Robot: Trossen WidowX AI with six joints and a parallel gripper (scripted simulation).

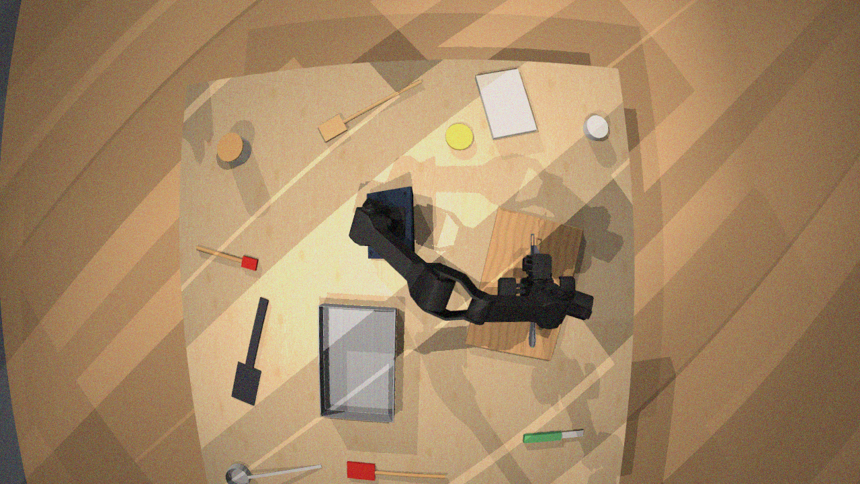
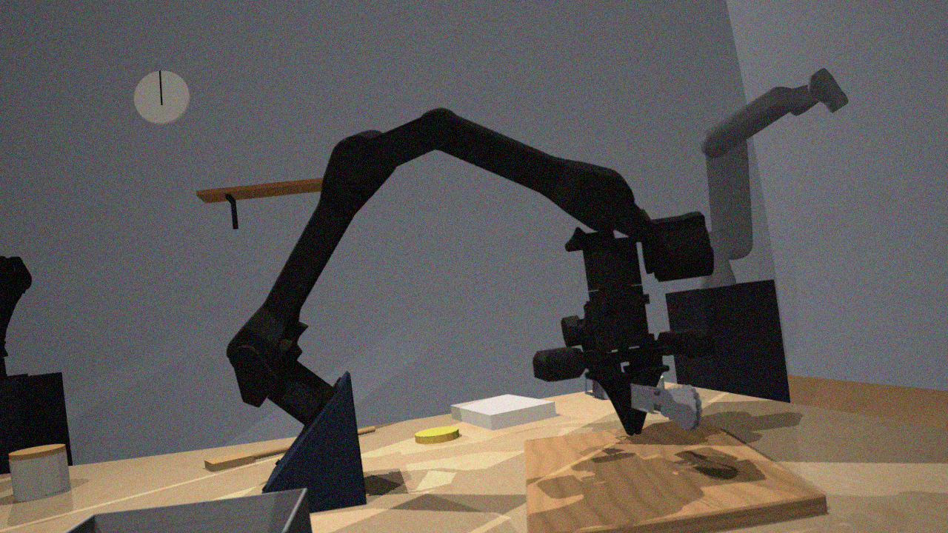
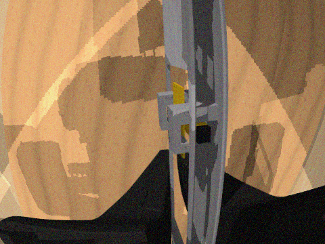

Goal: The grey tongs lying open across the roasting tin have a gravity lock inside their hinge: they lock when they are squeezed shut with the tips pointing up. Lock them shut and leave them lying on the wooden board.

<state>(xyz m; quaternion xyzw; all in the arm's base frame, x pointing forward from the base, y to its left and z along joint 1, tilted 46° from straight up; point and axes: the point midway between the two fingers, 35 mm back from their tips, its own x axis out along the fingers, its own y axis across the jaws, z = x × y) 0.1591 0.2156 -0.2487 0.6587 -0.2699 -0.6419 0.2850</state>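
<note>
Right now my gripper tip is 3 cm past the yellow marker and 4 cm below it. Also, from my gripper tip: wooden board 4 cm below; then yellow disc 38 cm behind, 18 cm to the right, 4 cm below; then green-handled knife 44 cm ahead, 12 cm to the left, 4 cm below.
</note>
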